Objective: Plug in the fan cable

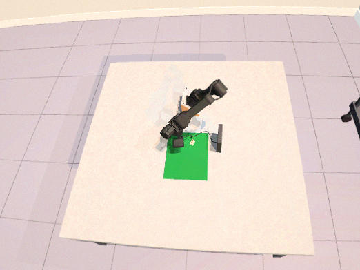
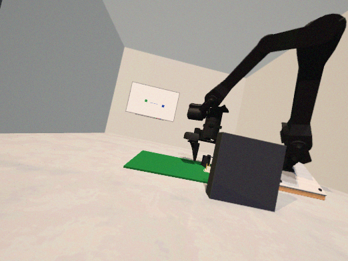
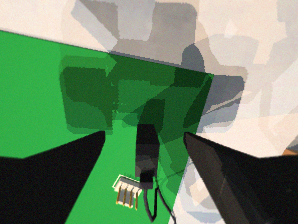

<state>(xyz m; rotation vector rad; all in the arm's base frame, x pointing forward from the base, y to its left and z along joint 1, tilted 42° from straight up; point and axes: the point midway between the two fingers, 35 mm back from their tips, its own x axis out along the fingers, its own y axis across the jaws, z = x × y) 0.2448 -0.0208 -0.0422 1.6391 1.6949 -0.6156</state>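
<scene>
My gripper tip is now 10 mm short of the cream four-pin header, 80 mm to the right of it and 20 mm above it. The rest, counted from my gripper tip: green board (90 mm ahead, 50 mm to the left, 30 mm below); then black plug (10 mm to the left, 10 mm above); then dark fan (230 mm to the left, 40 mm above).
</scene>
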